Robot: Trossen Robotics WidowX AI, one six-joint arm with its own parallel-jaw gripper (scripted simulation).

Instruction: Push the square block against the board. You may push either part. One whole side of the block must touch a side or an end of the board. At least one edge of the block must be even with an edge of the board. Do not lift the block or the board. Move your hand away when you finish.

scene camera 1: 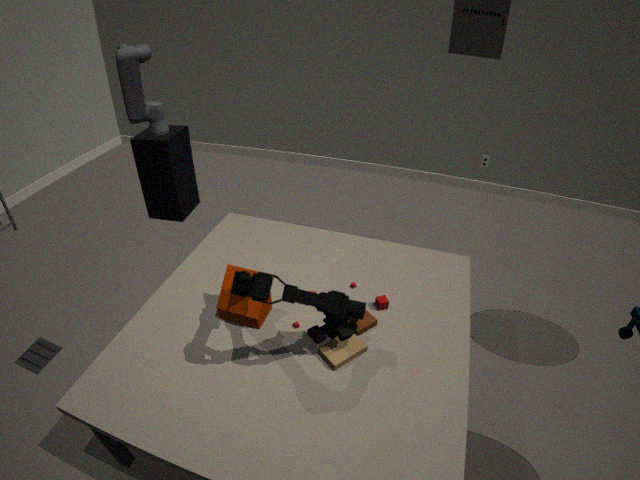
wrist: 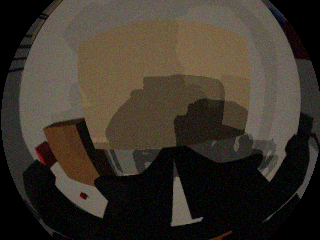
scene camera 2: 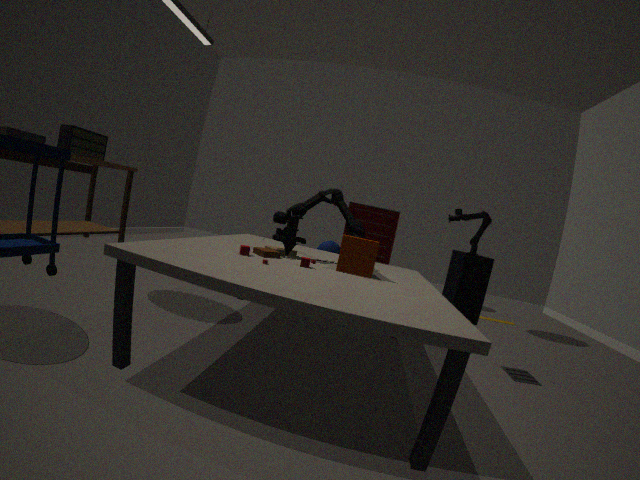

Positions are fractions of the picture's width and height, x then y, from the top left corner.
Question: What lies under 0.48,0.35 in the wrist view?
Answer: A tan board.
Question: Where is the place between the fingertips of the gripper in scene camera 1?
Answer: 0.52,0.71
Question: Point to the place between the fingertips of the gripper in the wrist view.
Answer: At 0.54,0.59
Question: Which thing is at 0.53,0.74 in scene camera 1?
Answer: A tan board.
